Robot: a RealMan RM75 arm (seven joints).
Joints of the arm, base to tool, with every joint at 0 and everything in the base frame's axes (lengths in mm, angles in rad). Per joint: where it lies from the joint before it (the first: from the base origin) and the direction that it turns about. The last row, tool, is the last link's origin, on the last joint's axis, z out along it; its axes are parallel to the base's.
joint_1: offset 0.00 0.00 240.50 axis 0 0 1
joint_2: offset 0.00 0.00 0.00 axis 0 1 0
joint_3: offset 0.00 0.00 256.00 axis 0 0 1
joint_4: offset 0.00 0.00 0.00 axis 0 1 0
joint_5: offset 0.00 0.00 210.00 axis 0 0 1
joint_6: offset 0.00 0.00 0.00 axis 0 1 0
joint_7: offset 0.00 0.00 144.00 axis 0 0 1
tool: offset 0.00 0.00 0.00
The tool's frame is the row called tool.
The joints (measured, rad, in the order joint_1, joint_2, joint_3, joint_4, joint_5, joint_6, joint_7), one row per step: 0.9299, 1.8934, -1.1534, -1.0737, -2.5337, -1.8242, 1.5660; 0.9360, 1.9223, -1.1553, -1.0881, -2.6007, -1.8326, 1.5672; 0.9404, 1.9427, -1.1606, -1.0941, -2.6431, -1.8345, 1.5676; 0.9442, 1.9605, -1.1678, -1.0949, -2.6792, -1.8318, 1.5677; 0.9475, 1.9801, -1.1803, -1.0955, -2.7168, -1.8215, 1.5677; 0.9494, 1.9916, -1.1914, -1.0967, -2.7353, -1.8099, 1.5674; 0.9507, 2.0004, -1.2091, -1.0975, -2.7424, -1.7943, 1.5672
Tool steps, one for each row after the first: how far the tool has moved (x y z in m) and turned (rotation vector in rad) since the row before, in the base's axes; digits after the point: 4 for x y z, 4 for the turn. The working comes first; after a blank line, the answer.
Tool pose at each row, in the base's axes (x y z in m, rotation vector in rad; the steps are taken from these numbers as rounded here): 0.1451, 0.3988, 0.0699, -3.0310, -0.3288, -0.7236; 0.1454, 0.3969, 0.0639, -3.0192, -0.3338, -0.7979; 0.1454, 0.3955, 0.0586, 3.0015, 0.3393, 0.8436; 0.1459, 0.3945, 0.0533, 2.9835, 0.3443, 0.8833; 0.1461, 0.3940, 0.0469, 2.9662, 0.3579, 0.9281; 0.1453, 0.3942, 0.0426, 2.9588, 0.3755, 0.9529; 0.1437, 0.3946, 0.0377, 2.9526, 0.4026, 0.9696

0.0003, -0.0019, -0.0060, -0.0027, -0.0483, 0.0020; 0.0000, -0.0014, -0.0053, -0.0039, -0.0316, 0.0029; 0.0005, -0.0010, -0.0053, -0.0036, -0.0280, 0.0028; 0.0002, -0.0005, -0.0064, -0.0012, -0.0306, 0.0091; -0.0008, 0.0002, -0.0043, 0.0008, -0.0161, 0.0120; -0.0016, 0.0004, -0.0049, -0.0015, -0.0109, 0.0177
